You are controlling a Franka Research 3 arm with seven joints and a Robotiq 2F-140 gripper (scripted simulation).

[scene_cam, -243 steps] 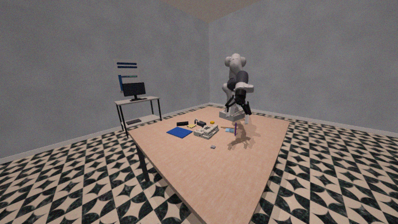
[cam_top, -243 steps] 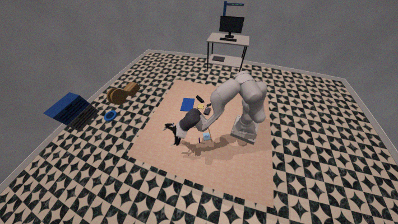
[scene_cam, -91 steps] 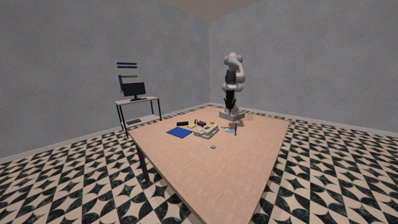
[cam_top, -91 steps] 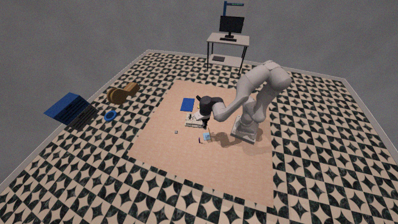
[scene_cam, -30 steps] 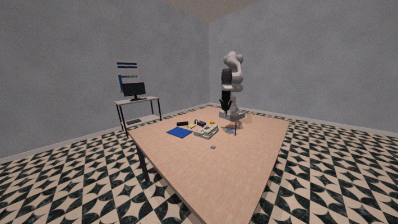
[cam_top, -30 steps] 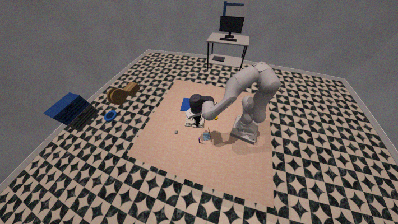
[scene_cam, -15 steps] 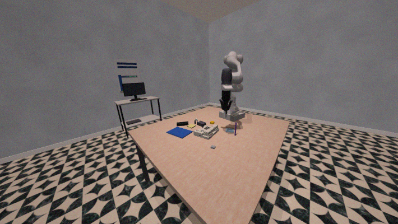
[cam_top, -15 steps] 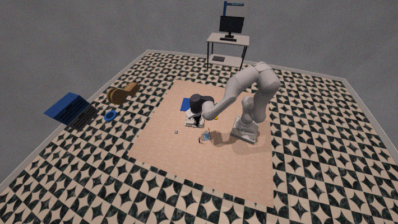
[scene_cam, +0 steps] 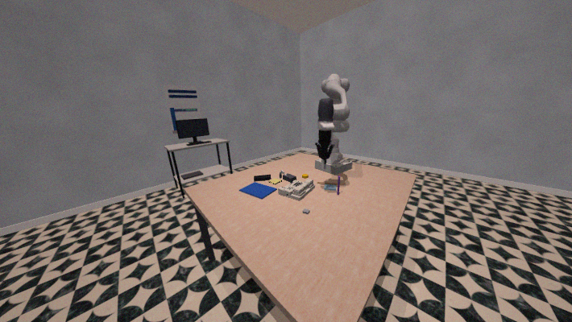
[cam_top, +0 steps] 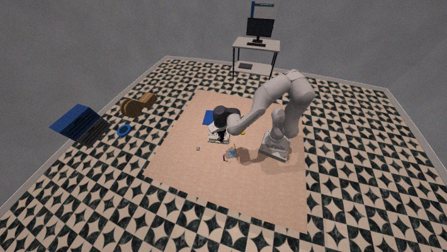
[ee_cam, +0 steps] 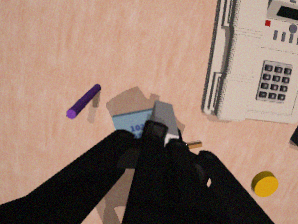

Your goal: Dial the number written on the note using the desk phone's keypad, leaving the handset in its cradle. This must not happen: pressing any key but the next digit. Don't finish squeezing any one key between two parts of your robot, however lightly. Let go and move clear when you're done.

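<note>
Now: hand 16 cm above the handset, 9 cm to the left of it and 9 cm short of it. The rest, counted from my hand: small grey block 24 cm ahead, 20 cm below, 8 cm to the left; then pencil 19 cm below, 12 cm behind, 4 cm to the right; then purple pen 14 cm below, 9 cm to the left, 5 cm behind.
</note>
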